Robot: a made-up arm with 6 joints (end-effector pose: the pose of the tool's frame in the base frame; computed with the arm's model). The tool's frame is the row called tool. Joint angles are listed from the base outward.
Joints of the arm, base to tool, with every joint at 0 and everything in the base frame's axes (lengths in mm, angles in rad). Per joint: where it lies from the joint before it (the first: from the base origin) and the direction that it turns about. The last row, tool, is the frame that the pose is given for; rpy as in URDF.
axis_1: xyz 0.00 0.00 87.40 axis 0 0 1
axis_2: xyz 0.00 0.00 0.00 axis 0.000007 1 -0.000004
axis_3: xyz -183.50 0.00 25.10 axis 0.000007 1 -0.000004
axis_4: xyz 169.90 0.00 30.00 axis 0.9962 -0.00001 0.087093
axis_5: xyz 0.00 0.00 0.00 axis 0.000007 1 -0.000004
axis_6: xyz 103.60 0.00 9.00 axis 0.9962 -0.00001 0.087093
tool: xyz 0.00 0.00 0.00 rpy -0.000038 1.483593 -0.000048
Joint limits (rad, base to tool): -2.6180..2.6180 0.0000..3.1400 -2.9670..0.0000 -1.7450..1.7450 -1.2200..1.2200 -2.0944..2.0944
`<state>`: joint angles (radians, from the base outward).
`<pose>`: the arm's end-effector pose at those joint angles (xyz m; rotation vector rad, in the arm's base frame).
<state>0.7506 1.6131 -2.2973 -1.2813 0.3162 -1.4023</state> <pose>0.1841 0.1293 0.4626 -1.0872 0.1858 -1.8905</pose>
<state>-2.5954 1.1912 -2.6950 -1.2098 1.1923 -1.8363</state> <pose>-0.0214 0.0928 0.4777 -1.0125 -0.6524 0.5750</pose>
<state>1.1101 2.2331 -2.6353 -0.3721 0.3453 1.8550</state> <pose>0.1800 0.3338 0.3278 0.4714 1.7079 1.9870</pose>
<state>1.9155 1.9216 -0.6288 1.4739 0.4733 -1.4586</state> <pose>-0.1089 0.1637 0.0079 2.3803 -1.5479 -0.7605</pose>
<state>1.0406 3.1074 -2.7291 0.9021 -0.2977 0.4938</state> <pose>0.2501 0.3795 0.0233 0.5235 1.8808 1.5560</pose>
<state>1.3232 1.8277 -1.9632 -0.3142 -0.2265 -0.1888</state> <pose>0.0737 0.3209 0.3552 -0.9584 0.6654 0.7742</pose>
